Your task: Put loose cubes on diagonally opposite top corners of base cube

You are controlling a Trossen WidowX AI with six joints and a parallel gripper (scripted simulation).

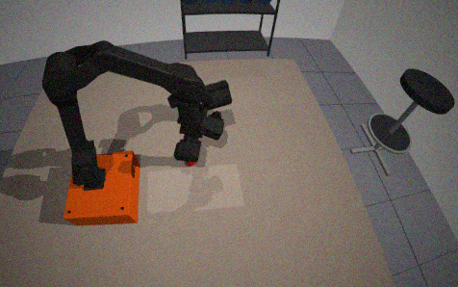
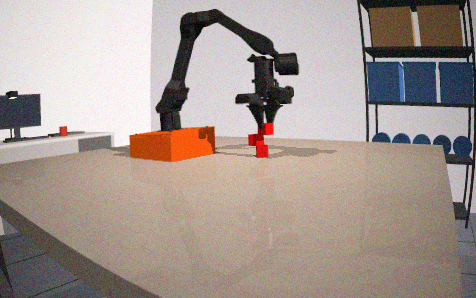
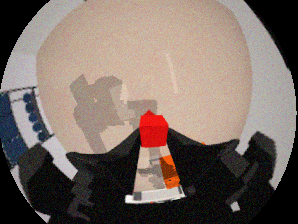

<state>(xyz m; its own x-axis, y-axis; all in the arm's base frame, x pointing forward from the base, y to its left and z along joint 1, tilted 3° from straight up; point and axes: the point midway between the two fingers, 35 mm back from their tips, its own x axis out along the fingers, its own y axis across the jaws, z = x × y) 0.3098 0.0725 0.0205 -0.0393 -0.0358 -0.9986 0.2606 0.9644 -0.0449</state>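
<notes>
Right now the red base cube is 20 mm behind my gripper tip and 70 mm below it.
</notes>
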